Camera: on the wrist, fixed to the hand. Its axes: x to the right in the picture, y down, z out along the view.
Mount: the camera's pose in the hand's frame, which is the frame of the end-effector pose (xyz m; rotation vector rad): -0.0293 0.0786 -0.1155 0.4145 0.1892 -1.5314
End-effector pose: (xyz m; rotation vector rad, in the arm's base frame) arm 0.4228 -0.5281 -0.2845 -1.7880 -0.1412 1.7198
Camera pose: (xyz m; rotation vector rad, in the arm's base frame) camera 0.4985 -0.6470 -0.3071 -0.9284 -0.7623 0.4017
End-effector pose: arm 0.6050 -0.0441 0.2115 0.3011 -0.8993 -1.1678
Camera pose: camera 0.7397 -0.0137 0.1754 1.5954 -0.6523 -2.2468
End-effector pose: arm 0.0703 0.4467 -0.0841 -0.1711 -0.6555 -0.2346
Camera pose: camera 0.1361 0.5002 -0.1989 0.7959 -0.5137 -1.5440
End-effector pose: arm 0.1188 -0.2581 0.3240 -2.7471 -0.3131 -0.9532
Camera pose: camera 0.0502 -0.3682 0.3837 -1.6302 -2.3553 -1.1055
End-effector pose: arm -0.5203 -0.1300 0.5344 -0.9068 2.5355 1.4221
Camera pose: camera -0.5159 -0.1793 0.6683 -2.1077 1.2153 0.2928
